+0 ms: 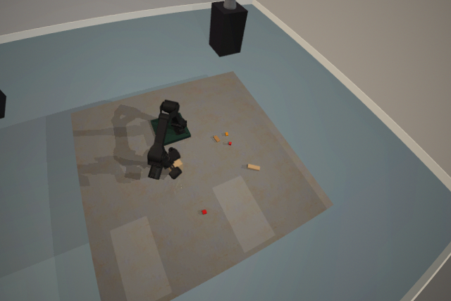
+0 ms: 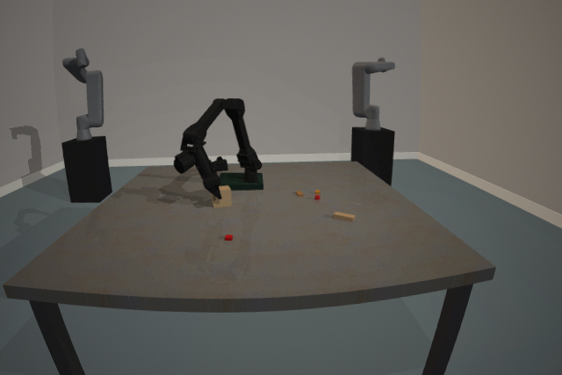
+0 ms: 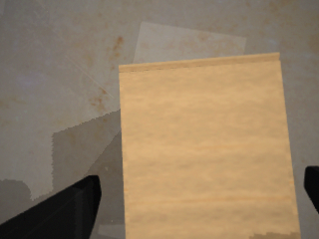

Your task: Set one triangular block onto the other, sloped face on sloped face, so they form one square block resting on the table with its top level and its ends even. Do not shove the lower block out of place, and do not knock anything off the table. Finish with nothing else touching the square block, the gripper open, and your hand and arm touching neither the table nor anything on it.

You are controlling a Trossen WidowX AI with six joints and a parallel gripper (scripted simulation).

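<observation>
The triangular block lies 1 cm to the right of my gripper tip and 1 cm above it. Round my gripper tip: orange cube (41 cm to the left, 10 cm behind, 3 cm below); then tan plank (44 cm to the left, 20 cm ahead, 3 cm below).
</observation>
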